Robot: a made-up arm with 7 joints.
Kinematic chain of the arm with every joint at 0, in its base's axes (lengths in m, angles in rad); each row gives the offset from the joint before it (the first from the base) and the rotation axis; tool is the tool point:
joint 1: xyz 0 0 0.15 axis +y
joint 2: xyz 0 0.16 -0.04 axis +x
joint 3: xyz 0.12 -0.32 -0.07 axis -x
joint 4: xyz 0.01 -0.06 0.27 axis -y
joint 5: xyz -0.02 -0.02 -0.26 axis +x
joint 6: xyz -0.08 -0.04 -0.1 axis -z
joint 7: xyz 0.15 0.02 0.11 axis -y
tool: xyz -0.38 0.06 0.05
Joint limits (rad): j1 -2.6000..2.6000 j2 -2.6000..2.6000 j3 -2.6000..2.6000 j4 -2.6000..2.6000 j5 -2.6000..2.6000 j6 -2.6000..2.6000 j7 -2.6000..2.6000
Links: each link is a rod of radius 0.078 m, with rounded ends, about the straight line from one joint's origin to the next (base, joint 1, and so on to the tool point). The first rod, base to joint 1, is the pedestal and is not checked.
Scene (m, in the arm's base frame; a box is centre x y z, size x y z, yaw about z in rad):
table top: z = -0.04
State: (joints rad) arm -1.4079 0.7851 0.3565 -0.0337 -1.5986 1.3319 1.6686
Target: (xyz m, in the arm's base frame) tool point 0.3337 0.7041 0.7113
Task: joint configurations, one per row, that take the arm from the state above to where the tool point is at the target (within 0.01 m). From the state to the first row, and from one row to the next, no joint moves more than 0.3 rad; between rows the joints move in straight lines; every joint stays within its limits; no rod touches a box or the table.
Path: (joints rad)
1: -1.5713 1.0271 0.2291 0.0262 -1.4828 1.2986 1.6575
2: -1.7347 1.2691 0.1017 0.0861 -1.3670 1.2653 1.6465
3: -1.8982 1.5110 -0.0256 0.1460 -1.2512 1.2319 1.6354
4: -2.0616 1.7530 -0.1530 0.2059 -1.1353 1.1986 1.6244
5: -2.2250 1.9950 -0.2804 0.2658 -1.0195 1.1653 1.6133

